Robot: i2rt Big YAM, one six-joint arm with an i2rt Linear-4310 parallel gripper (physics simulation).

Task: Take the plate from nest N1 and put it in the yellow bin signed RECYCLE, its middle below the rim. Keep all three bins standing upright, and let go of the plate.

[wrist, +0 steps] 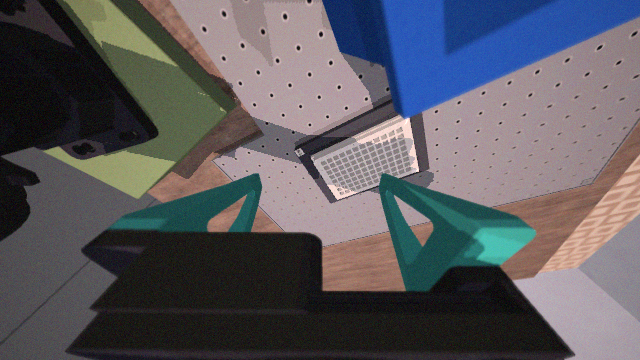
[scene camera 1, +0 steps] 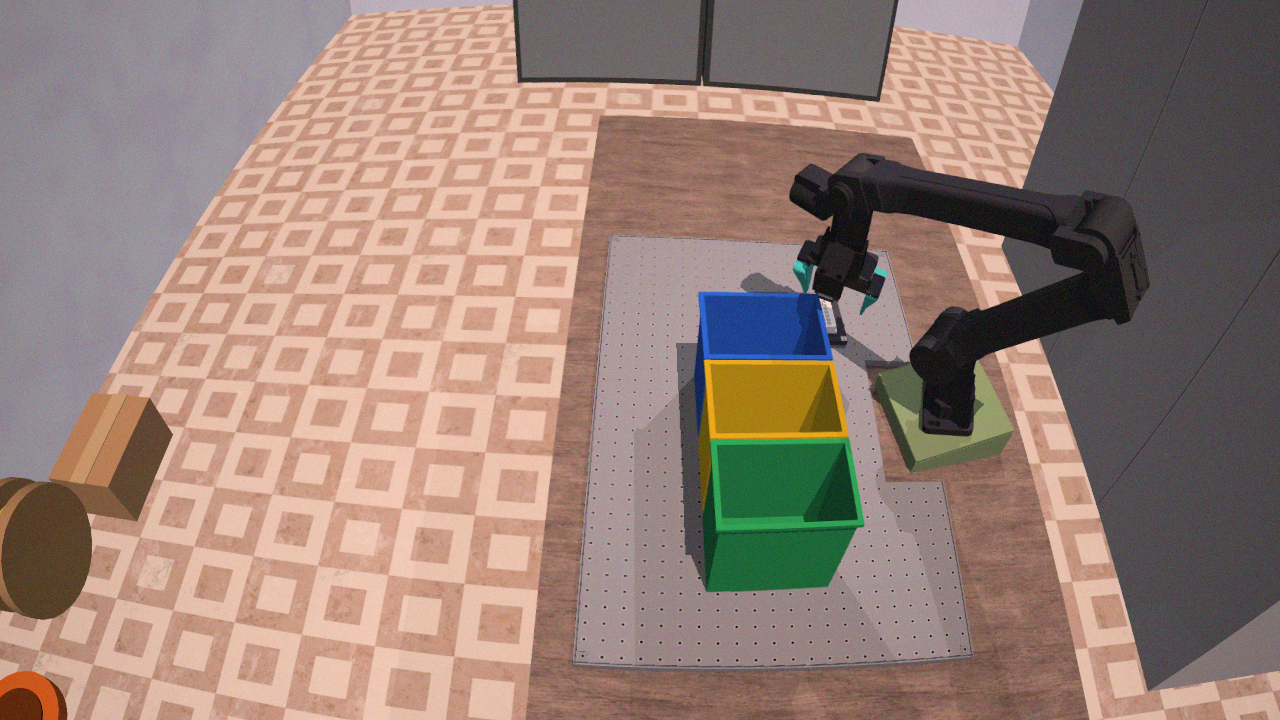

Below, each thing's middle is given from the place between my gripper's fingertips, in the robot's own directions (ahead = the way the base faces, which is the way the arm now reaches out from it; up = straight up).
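Labels:
The white gridded plate [wrist: 356,164] is 6 cm to the right of my hand, 5 cm ahead of it and 9 cm below it. Counted from my hand as well, the dark nest [wrist: 379,114] is 6 cm to the right, 5 cm ahead and 11 cm below. I also see the blue bin [scene camera 1: 733,325], which is 15 cm to the left of my hand, 10 cm ahead of it and 2 cm below it, while the yellow bin [scene camera 1: 744,399] is 28 cm to the left of my hand, 7 cm ahead and 2 cm below.

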